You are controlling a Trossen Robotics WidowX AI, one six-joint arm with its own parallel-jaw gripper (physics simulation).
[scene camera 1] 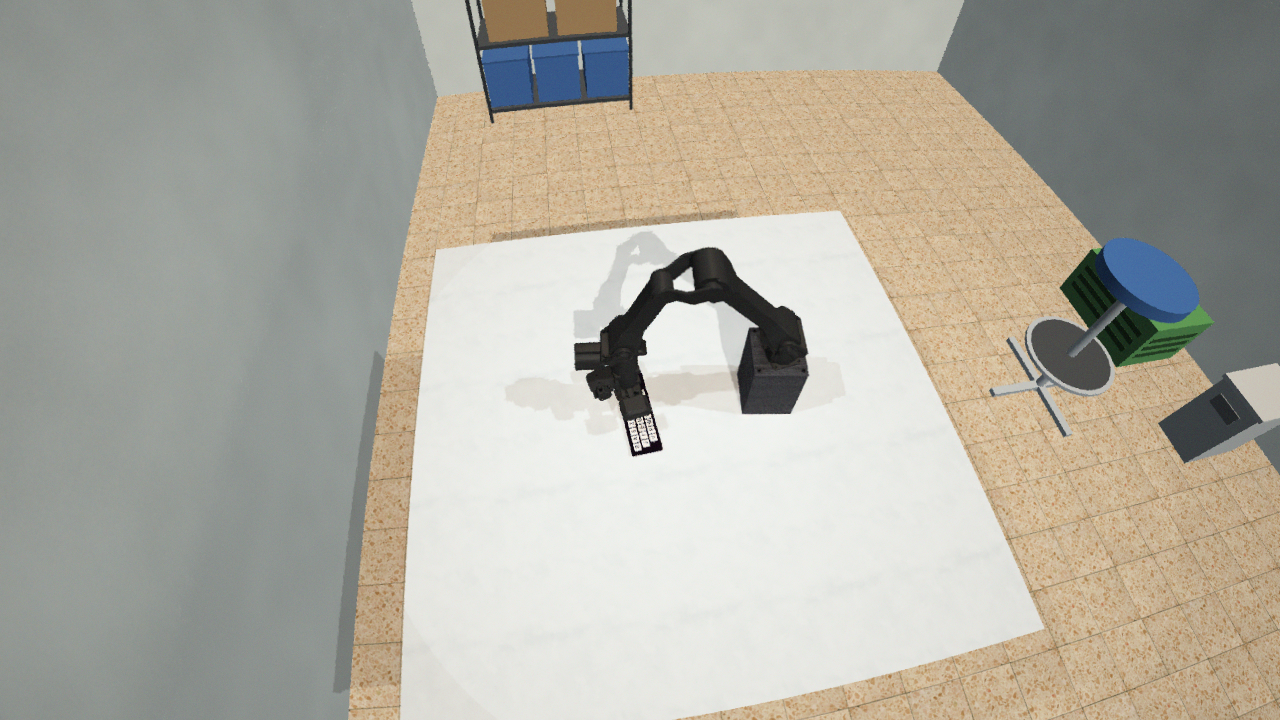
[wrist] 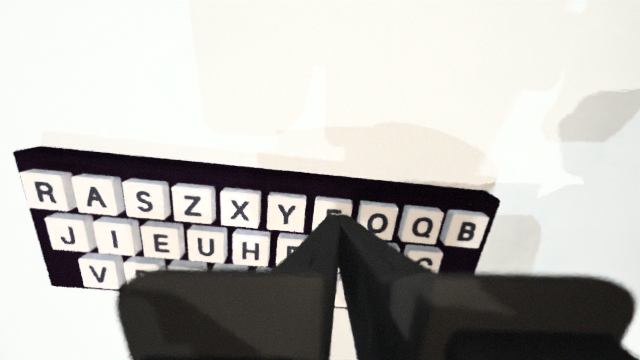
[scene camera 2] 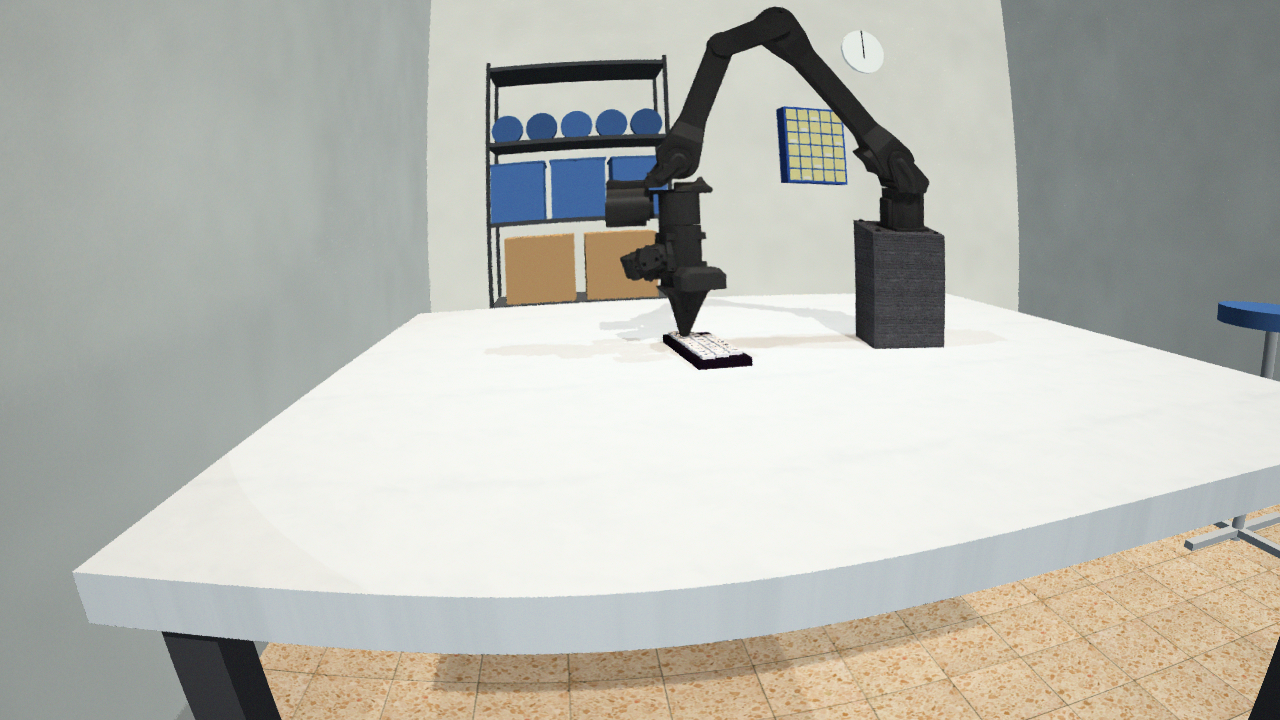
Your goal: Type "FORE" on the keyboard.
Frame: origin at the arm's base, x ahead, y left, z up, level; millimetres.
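Seen in the pictures: gripper, fingertip midpoint: (scene camera 1: 626,400) (wrist: 336,224) (scene camera 2: 684,336); arm's base at its link origin: (scene camera 1: 781,354) (scene camera 2: 903,228).
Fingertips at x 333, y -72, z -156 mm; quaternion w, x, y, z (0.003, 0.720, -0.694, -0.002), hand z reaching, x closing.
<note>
Pixels of each thing's top centre, then the offset from my fingertips to it. Level surfaces: height alone.
- dark keyboard at its top centre: (wrist: 261,252) (scene camera 2: 703,341) (scene camera 1: 637,410) 18 mm back, 33 mm left, 3 mm down
- F key at its top centre: (wrist: 332,219) 1 mm ahead, 2 mm left, 3 mm down
- O key at its top centre: (wrist: 377,223) 0 mm ahead, 18 mm right, 3 mm down
- R key at its top centre: (wrist: 44,192) (scene camera 2: 707,354) 7 mm ahead, 123 mm left, 3 mm down
- E key at its top centre: (wrist: 160,243) 15 mm back, 78 mm left, 3 mm down
- white table at its surface level: 19 mm down
A dark keyboard (scene camera 1: 659,448) (scene camera 2: 723,362) (wrist: 240,172) with white letter keys lies on the table. My gripper (scene camera 2: 685,334) (wrist: 336,224) is shut and empty, pointing down. In the wrist view its tips cover the lower part of the F key (wrist: 332,206); they are at or very close to the key, and contact cannot be told for certain. The O key (wrist: 377,223) is just right of the tips. The R key (wrist: 45,192) is at the far left of the top row, and the E key (wrist: 161,243) is in the middle row. The fingers hide part of the lower rows.
The white table (scene camera 1: 716,555) (scene camera 2: 537,465) bears the arm's dark base block (scene camera 1: 771,389) (scene camera 2: 899,286), right of the keyboard. A shelf rack (scene camera 1: 554,40) (scene camera 2: 577,73) stands behind the table. A blue stool (scene camera 1: 1147,277) (scene camera 2: 1248,314) and a green crate (scene camera 1: 1163,344) stand on the floor at the right.
</note>
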